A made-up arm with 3 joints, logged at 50 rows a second.
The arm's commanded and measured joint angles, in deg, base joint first. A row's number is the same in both.
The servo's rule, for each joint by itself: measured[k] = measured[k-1] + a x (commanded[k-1-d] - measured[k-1]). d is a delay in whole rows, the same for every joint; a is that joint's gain. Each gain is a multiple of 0.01, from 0.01 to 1. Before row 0 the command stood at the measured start. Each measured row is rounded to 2 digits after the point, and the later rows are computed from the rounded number. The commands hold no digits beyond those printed.
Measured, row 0:
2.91 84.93 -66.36
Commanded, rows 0 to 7:
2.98 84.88 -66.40
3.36 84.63 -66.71
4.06 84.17 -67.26
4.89 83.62 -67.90
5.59 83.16 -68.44
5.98 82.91 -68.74
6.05 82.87 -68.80
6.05 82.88 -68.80
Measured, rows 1 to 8:
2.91 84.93 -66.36
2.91 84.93 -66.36
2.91 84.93 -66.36
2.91 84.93 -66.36
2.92 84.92 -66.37
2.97 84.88 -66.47
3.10 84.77 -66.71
3.31 84.60 -67.07
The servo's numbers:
d 4
a 0.12 0.15 0.30

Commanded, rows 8 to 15:
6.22 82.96 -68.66
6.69 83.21 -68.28
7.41 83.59 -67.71
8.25 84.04 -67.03
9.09 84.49 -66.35
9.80 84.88 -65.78
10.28 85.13 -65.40
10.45 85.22 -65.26
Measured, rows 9 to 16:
3.58 84.38 -67.48
3.87 84.16 -67.86
4.13 83.97 -68.14
4.36 83.81 -68.34
4.58 83.68 -68.44
4.83 83.61 -68.39
5.14 83.61 -68.19
5.51 83.67 -67.84

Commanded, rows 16 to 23:
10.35 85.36 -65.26
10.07 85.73 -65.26
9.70 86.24 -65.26
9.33 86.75 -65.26
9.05 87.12 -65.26
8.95 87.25 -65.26
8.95 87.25 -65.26
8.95 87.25 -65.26
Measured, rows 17 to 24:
5.94 83.79 -67.39
6.40 83.95 -66.91
6.87 84.13 -66.46
7.30 84.29 -66.10
7.67 84.45 -65.85
7.96 84.64 -65.67
8.17 84.88 -65.55
8.31 85.16 -65.46

